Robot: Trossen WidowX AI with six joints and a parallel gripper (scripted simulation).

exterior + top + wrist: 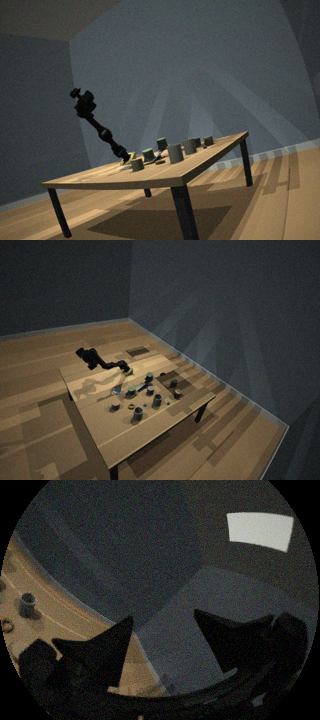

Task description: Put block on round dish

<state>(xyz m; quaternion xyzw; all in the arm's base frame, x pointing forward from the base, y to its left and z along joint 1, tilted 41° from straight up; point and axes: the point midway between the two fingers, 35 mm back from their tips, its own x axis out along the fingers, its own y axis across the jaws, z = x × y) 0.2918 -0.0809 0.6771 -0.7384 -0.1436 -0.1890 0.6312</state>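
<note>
My gripper tip is now 45 cm above the grey-green cup, 38 cm to the right of it and 2 cm short of it. Round my gripper tip: red block: 89 cm to the left, 49 cm below, 12 cm behind; pale blue round dish: 50 cm below, 30 cm to the left, 10 cm behind; grey balance: 53 cm to the left, 47 cm below, 2 cm behind.
</note>
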